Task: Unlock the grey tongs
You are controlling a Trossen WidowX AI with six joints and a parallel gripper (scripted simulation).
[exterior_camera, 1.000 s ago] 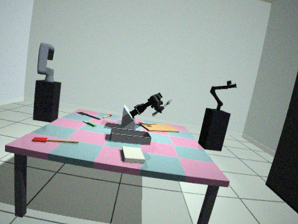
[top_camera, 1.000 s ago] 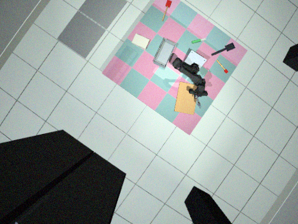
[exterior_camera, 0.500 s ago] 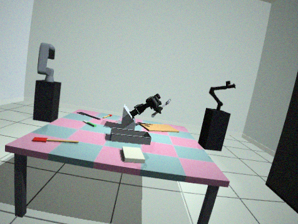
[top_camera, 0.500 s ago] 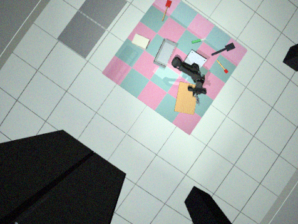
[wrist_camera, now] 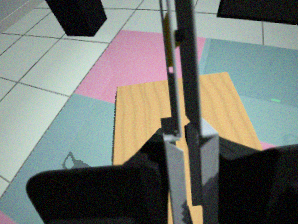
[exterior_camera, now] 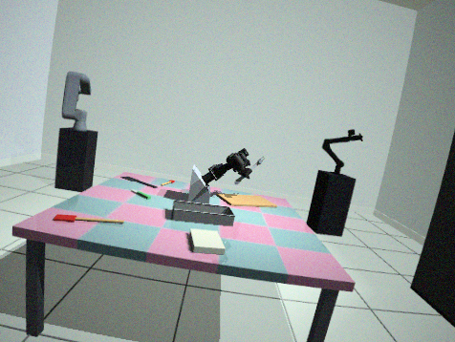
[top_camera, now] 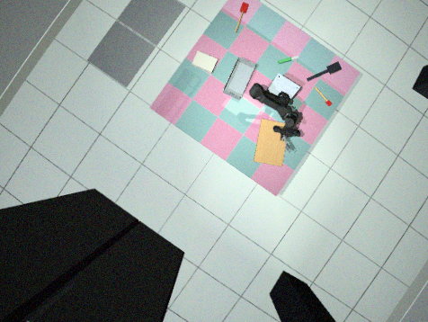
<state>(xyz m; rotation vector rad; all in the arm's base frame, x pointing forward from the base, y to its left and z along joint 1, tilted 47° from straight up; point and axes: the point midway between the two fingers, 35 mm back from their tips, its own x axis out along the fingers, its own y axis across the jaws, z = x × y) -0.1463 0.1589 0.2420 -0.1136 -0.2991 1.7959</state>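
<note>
Now: gripper tip 150 mm above the wooden board, 20 mm short of it and 10 mm to the right of it. From my gripper tip the other things lie so: black spatula 770 mm to the right, 150 mm below, 80 mm behind; then grey roasting tin 520 mm ahead, 310 mm to the right, 130 mm below; then red-tipped tool 550 mm to the right, 190 mm behind, 150 mm below.
</note>
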